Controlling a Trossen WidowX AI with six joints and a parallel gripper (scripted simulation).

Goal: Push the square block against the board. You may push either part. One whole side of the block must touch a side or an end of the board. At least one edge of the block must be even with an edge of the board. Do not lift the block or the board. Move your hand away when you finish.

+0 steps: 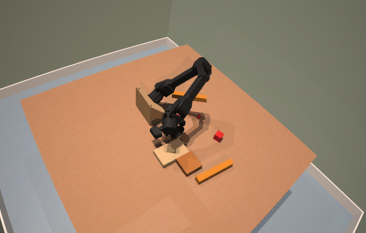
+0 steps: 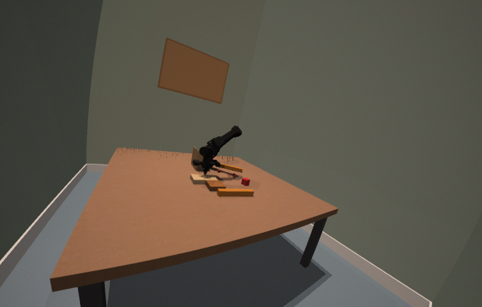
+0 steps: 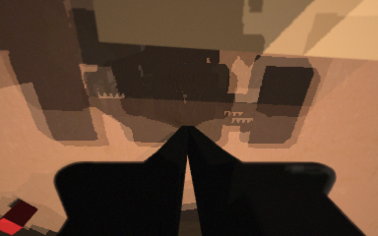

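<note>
The pale tan flat slab is 9 cm ahead of my gripper tip, 6 cm to the right of it and 1 cm above it. From my gripper tip the other things lie so: orange-brown square block: 20 cm ahead, 3 cm to the right, 1 cm above.
</note>
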